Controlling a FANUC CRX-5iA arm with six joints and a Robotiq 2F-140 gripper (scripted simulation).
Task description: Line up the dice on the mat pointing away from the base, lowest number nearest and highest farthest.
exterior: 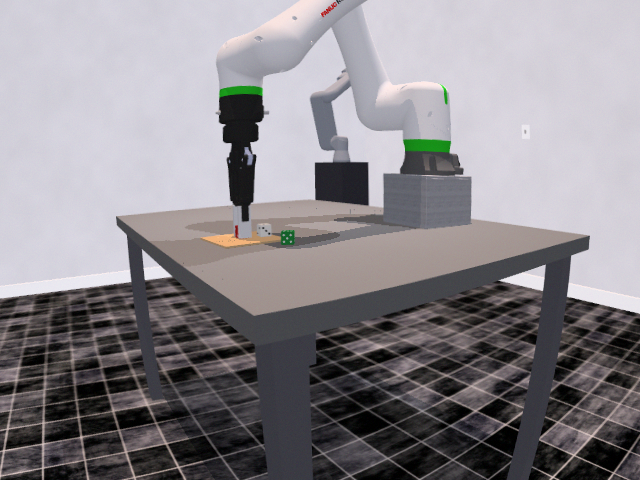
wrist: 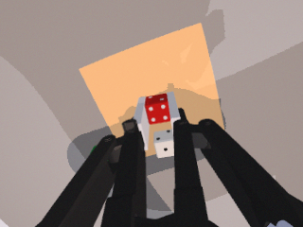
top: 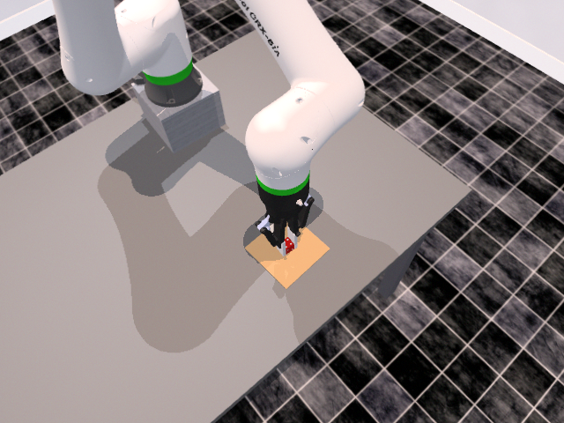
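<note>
The red die lies 2 cm below my hand. Round my hand: white die (5 cm behind, 2 cm below, 1 cm to the left); then green die (11 cm to the left, 4 cm behind, 3 cm below); then mat (4 cm below).
</note>
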